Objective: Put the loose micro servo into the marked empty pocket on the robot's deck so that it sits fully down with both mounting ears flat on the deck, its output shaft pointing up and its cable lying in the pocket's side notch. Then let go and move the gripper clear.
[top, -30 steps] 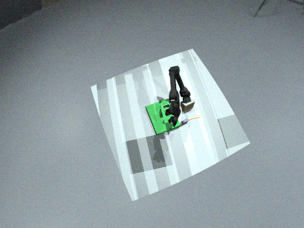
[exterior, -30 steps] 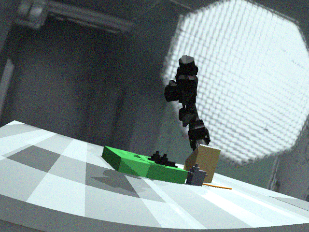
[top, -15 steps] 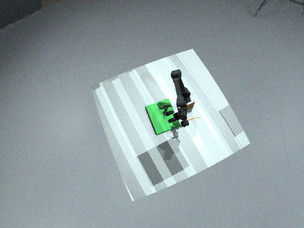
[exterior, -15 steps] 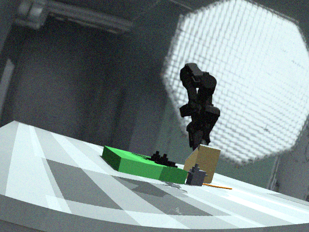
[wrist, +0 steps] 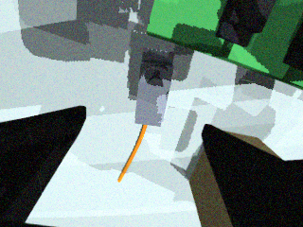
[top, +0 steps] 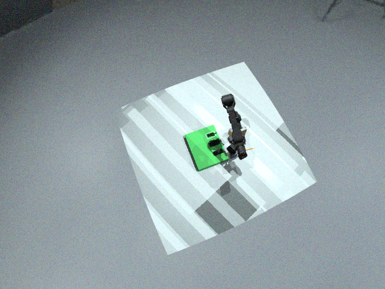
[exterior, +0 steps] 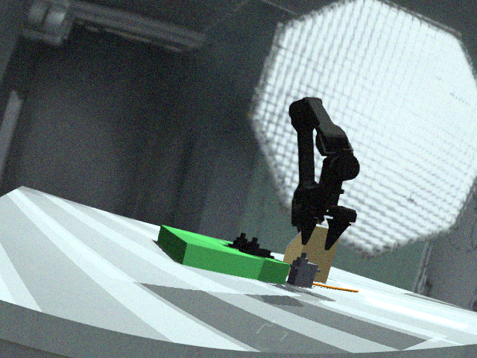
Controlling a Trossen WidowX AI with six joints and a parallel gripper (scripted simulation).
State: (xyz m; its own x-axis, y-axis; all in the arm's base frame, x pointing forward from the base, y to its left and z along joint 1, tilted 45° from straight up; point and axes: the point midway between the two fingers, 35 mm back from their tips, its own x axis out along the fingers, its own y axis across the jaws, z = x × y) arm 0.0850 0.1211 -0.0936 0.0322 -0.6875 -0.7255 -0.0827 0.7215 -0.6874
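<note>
The deck is 22 cm ahead of my gripper tip, 14 cm to the right of it and 7 cm below it.
</note>
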